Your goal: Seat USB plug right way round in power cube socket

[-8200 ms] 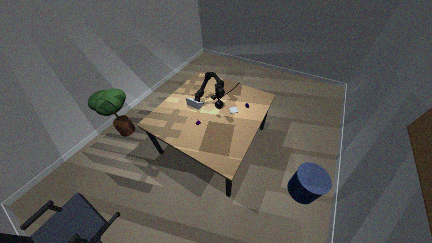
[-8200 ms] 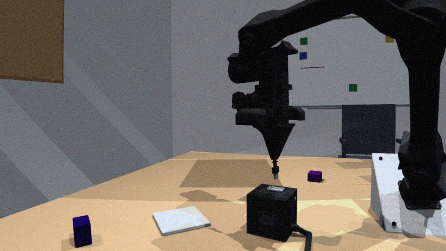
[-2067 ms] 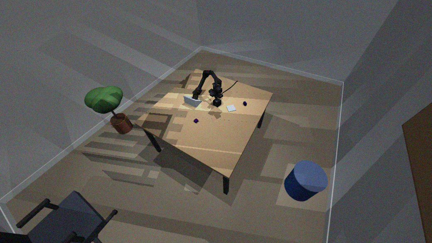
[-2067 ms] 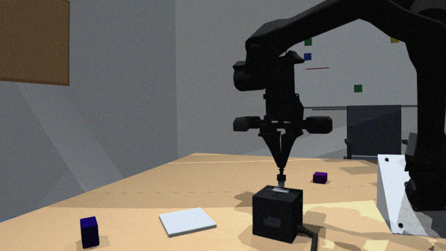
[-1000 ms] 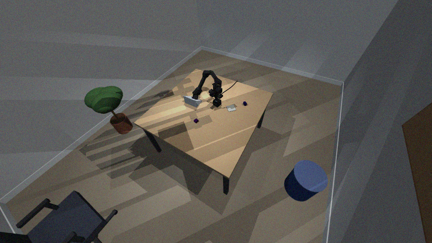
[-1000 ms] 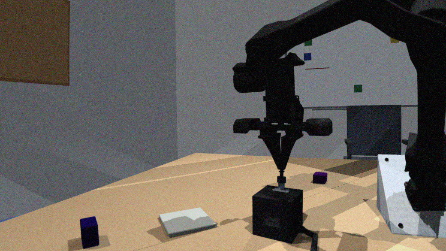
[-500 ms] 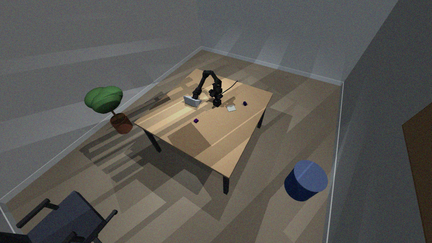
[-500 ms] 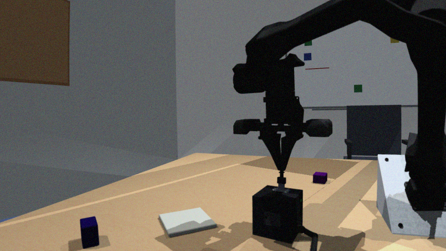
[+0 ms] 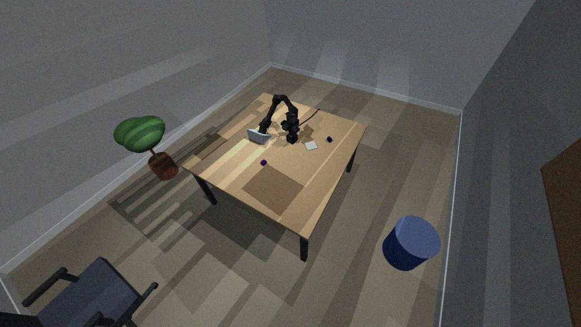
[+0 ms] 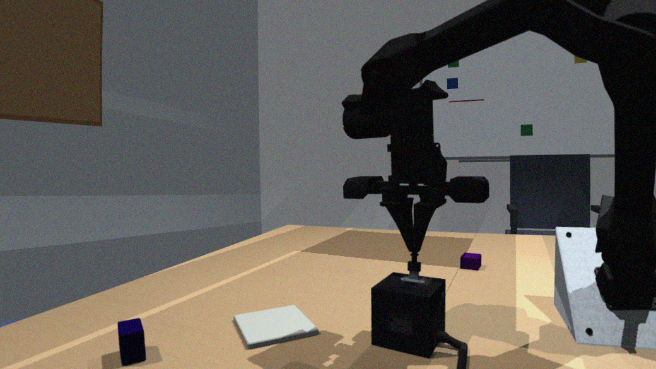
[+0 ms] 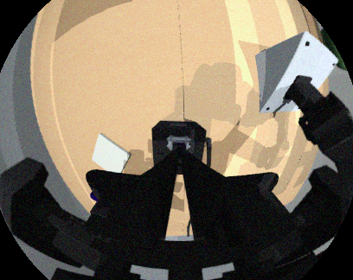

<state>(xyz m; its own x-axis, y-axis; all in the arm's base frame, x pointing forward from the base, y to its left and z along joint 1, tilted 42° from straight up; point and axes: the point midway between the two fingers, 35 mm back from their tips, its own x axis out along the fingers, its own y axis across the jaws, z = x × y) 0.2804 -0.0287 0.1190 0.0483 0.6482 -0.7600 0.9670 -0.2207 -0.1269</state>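
My gripper tip is now 2 cm above the USB plug. Also, from my gripper tip: dark blue block (33 cm ahead, 16 cm to the left, 9 cm below); flat pad (20 cm ahead, 11 cm below, 3 cm to the left); USB socket (4 cm below).
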